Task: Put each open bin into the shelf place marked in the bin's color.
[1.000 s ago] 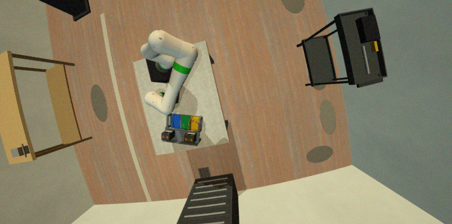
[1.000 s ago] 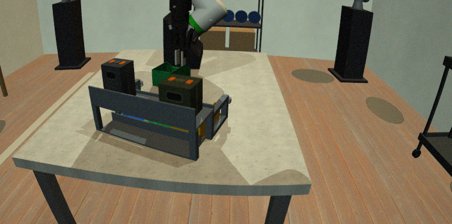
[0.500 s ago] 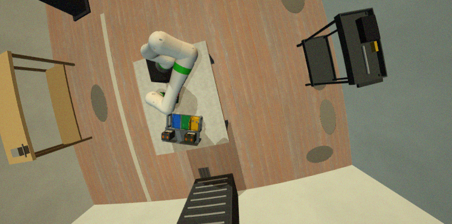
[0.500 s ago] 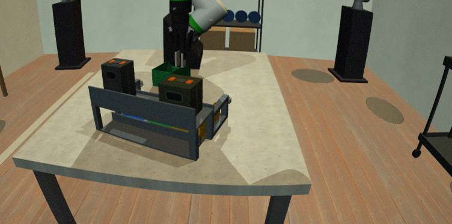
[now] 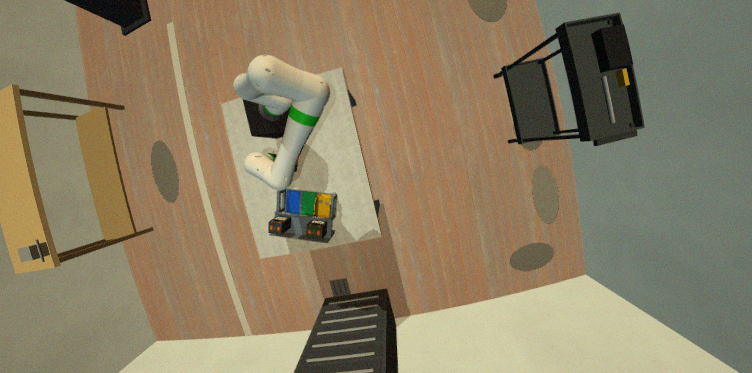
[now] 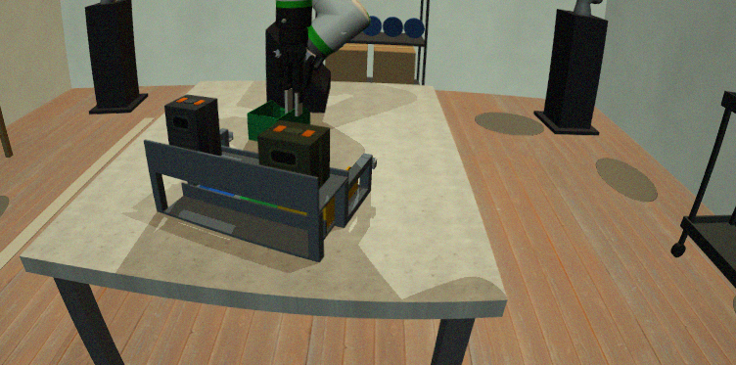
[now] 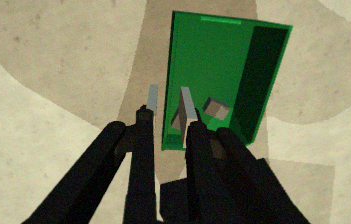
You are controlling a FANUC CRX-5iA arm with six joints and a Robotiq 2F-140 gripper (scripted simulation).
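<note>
The green bin lies 60 mm below my hand, 40 mm to the right of it and 20 mm behind it. The rest, counted from my hand: yellow bin 360 mm ahead, 70 mm to the left, 50 mm below.
</note>
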